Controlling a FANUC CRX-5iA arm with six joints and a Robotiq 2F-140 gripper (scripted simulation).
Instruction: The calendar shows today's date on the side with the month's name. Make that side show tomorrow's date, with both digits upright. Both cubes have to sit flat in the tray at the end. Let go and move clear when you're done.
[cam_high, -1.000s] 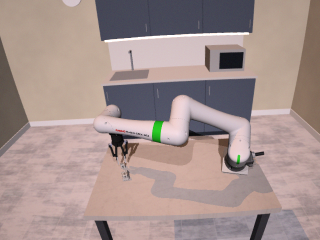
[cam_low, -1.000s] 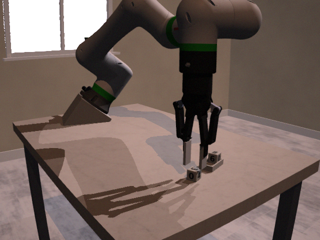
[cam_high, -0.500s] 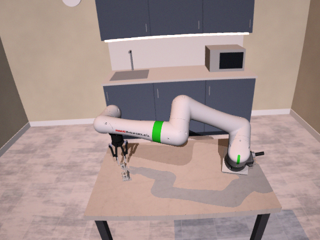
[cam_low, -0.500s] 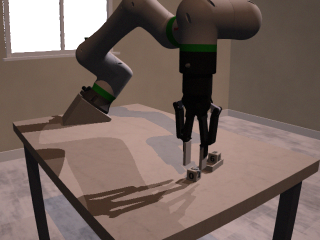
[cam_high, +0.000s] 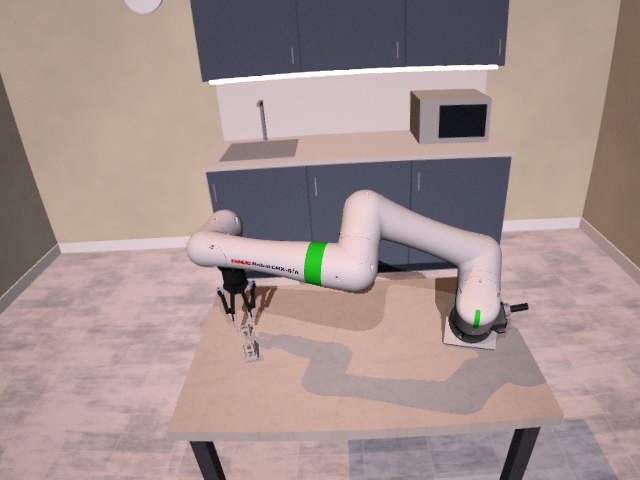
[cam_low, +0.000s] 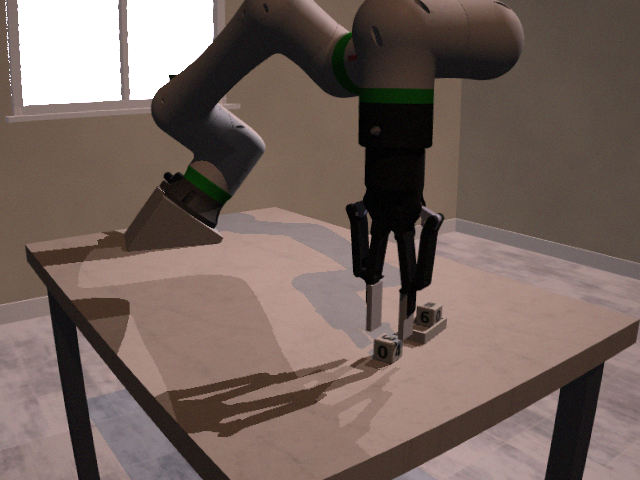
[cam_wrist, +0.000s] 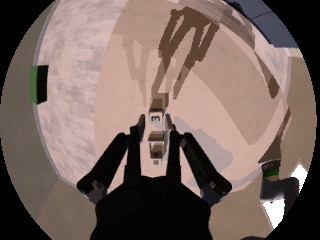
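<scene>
Now: the wooden calendar tray 40 mm behind my hand, 100 mm to the left of it and 60 mm below it.
</scene>
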